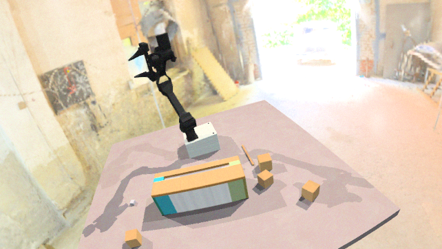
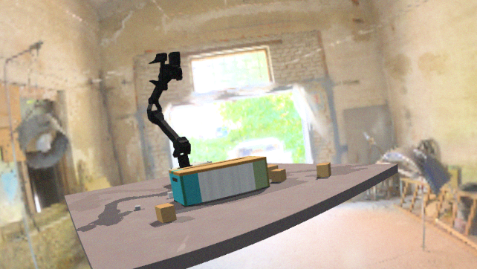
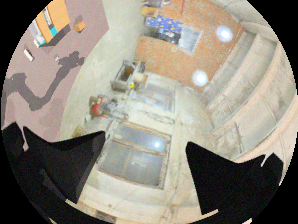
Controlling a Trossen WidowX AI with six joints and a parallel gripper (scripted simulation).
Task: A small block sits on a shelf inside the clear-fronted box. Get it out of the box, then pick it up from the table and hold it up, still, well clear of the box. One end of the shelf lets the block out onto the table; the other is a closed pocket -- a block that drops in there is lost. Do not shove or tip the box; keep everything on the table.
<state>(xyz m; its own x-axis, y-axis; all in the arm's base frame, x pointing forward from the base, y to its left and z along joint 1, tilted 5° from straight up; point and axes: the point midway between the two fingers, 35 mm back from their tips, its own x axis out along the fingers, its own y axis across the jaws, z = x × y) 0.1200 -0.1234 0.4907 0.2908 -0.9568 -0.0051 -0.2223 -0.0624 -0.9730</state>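
Right now the long box is 520 mm below my gripper tip, 240 mm ahead of it and 140 mm to the left of it. Round my gripper tip: thin stick (570 mm below, 430 mm to the left, 100 mm ahead).
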